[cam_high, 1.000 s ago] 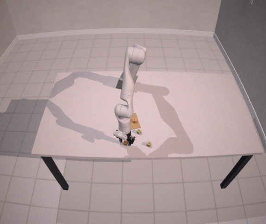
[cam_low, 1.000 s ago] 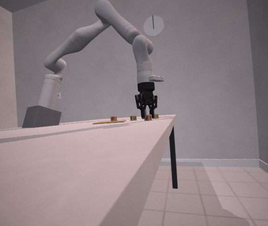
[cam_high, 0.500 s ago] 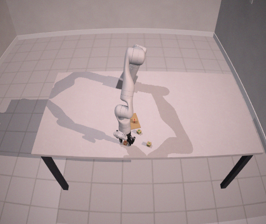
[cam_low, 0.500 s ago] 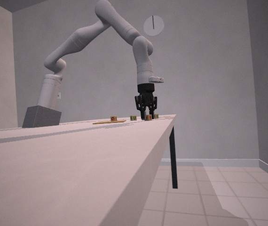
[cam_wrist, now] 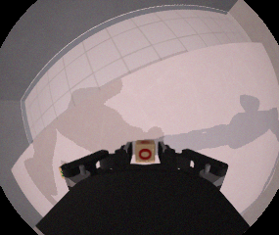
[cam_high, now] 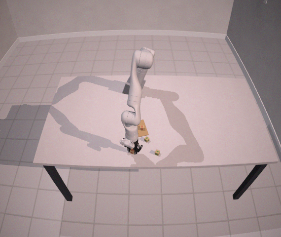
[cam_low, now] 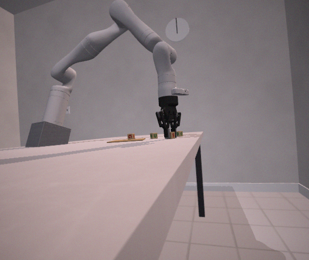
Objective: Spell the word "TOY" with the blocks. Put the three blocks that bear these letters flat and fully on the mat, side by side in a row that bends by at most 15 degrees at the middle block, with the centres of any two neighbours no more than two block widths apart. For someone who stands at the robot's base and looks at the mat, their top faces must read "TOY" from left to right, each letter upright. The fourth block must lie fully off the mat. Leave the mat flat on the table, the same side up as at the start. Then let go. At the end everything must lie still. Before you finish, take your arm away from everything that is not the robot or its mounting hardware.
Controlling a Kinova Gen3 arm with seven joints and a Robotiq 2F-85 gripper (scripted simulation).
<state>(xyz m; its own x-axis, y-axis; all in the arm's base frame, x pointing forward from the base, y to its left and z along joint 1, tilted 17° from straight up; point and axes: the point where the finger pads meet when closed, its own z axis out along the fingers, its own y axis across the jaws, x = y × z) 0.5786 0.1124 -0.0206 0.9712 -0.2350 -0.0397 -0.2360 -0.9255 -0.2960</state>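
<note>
My hand is 19 cm past the mat, 2 cm to the left of it and 2 cm above it.
</note>
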